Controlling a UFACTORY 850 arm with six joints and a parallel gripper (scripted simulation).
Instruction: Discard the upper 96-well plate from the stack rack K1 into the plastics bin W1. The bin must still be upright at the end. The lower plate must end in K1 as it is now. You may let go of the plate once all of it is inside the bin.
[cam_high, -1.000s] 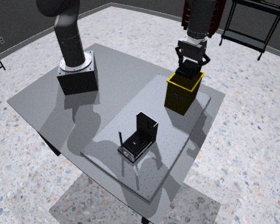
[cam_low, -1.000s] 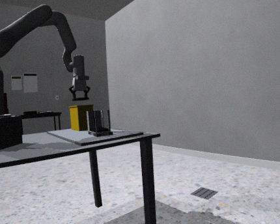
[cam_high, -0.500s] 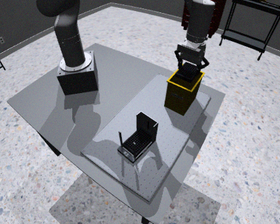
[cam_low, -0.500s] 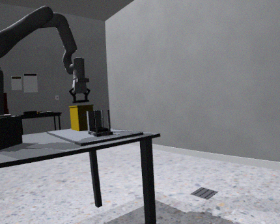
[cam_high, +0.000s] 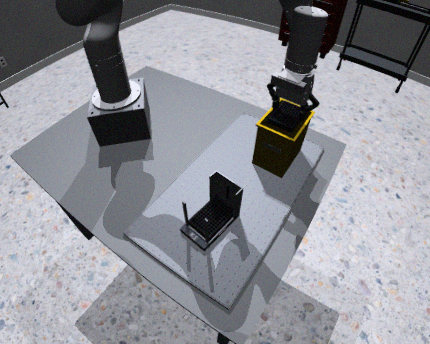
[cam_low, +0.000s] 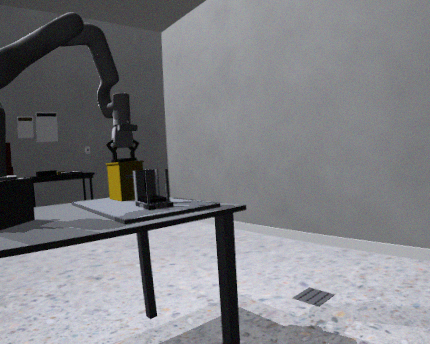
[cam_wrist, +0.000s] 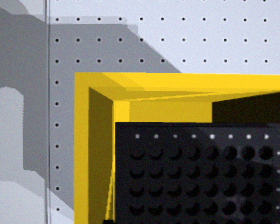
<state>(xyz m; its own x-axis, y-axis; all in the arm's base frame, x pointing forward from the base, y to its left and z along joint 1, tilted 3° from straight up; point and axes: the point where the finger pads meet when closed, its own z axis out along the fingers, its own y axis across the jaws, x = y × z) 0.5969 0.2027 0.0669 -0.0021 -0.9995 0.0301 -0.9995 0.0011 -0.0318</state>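
Now: the plastics bin W1 110 mm below my hand. Round my hand: black 96-well plate: 10 mm below.
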